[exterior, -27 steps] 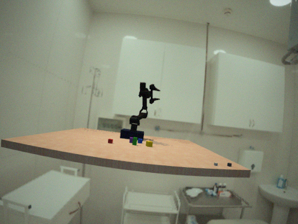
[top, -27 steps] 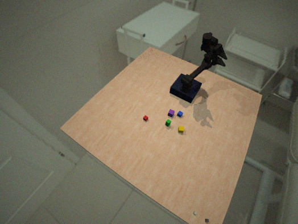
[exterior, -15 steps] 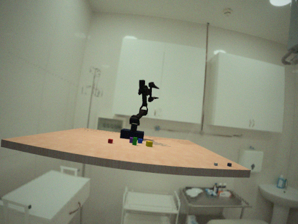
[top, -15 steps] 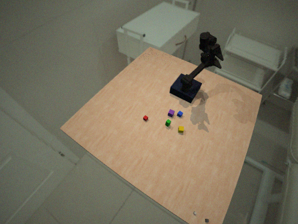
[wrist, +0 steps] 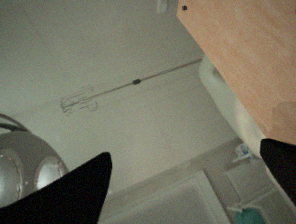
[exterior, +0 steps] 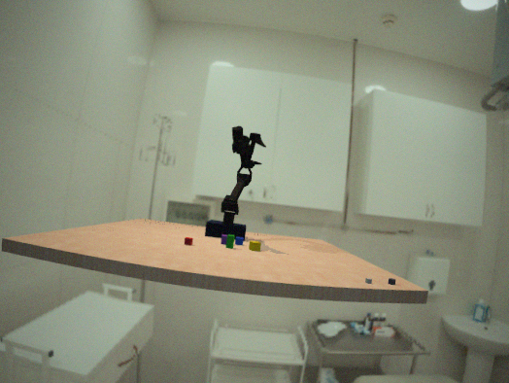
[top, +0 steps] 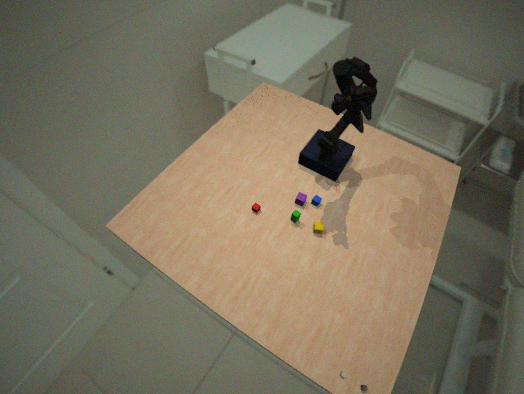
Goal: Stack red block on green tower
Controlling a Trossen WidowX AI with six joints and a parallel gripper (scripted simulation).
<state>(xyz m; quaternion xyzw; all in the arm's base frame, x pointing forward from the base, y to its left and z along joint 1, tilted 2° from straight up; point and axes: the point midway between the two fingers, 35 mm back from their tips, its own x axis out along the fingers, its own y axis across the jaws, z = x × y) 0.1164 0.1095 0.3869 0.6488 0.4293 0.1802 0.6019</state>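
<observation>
Right now the red block is 270 mm ahead of my gripper tip, 270 mm to the right of it and 430 mm below it. From my gripper tip the other things lie so: purple block 110 mm ahead, 130 mm to the right, 430 mm below; then blue block 70 mm ahead, 70 mm to the right, 430 mm below; then yellow block 190 mm ahead, 10 mm to the left, 430 mm below.
</observation>
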